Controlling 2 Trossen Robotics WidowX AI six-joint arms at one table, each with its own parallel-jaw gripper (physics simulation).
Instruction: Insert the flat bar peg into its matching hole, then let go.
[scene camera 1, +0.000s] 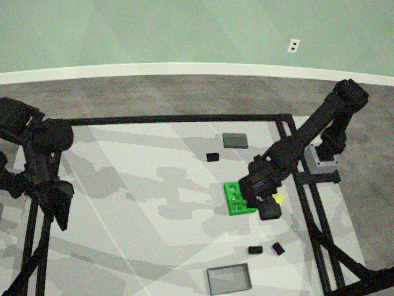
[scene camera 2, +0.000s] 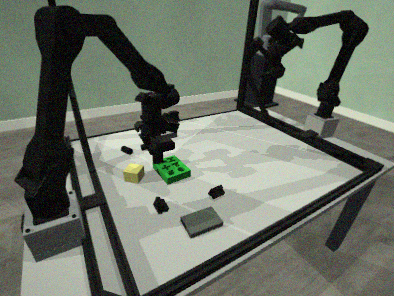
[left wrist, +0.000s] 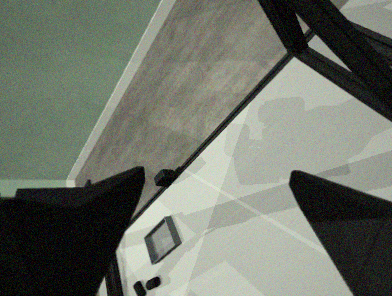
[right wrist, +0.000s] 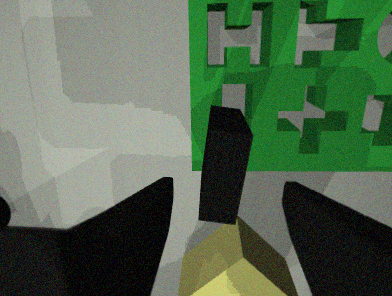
Observation:
My left gripper (scene camera 1: 57, 226) is open, with nothing in its grasp. The table carries a yellow block (right wrist: 236, 252). Further things: my right gripper (scene camera 2: 154, 157) and a green hole block (right wrist: 339, 81).
My left gripper is seen too in scene camera 2 (scene camera 2: 253, 69) and in the left wrist view (left wrist: 216, 175). My right gripper shows as well in scene camera 1 (scene camera 1: 256, 202) and in the right wrist view (right wrist: 227, 189). The left wrist view misses the green hole block: it is out of frame. The left wrist view does not show the yellow block: it is out of frame.

